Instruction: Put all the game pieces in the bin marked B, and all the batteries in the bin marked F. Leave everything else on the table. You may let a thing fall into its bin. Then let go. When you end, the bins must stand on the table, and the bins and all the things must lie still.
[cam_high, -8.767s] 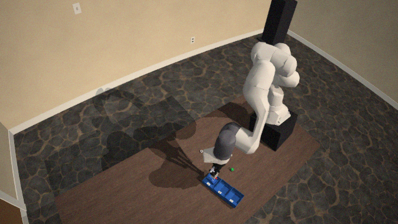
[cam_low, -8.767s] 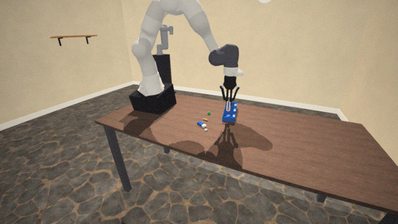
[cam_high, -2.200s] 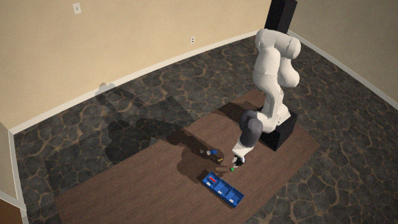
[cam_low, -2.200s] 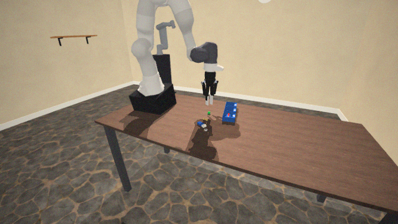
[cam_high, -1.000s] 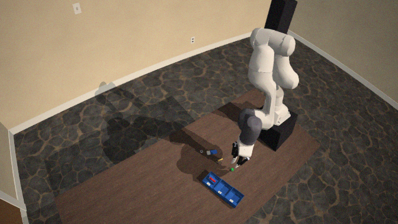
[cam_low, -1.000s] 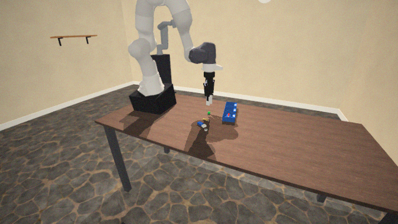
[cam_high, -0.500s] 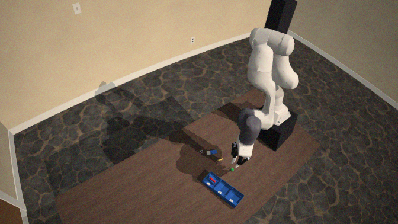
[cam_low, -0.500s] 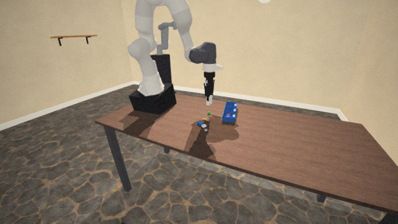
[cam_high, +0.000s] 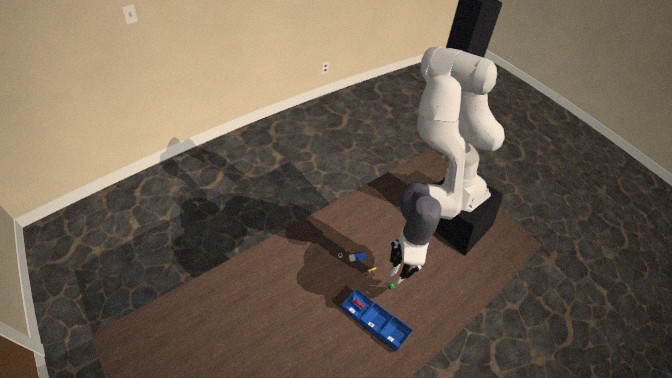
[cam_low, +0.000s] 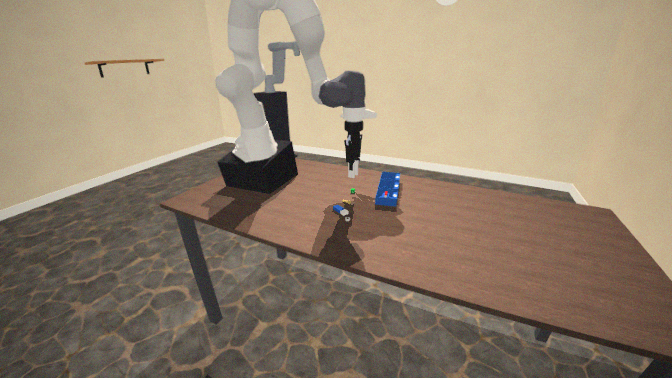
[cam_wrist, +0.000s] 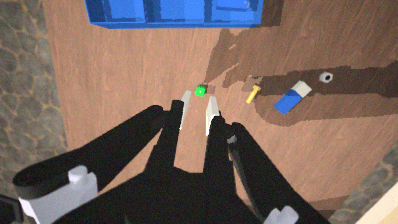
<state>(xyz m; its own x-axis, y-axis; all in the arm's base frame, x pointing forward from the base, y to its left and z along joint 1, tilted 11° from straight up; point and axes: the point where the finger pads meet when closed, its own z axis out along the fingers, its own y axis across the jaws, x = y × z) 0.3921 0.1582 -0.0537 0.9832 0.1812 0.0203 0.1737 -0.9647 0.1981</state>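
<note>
My gripper is now 100 mm above the green game piece. From my hand the other things lie so: red battery (150 mm ahead, 80 mm below, 10 mm to the left); then yellow piece (100 mm to the right, 100 mm below, 40 mm ahead); then blue bin block (120 mm ahead, 90 mm to the left, 90 mm below).
</note>
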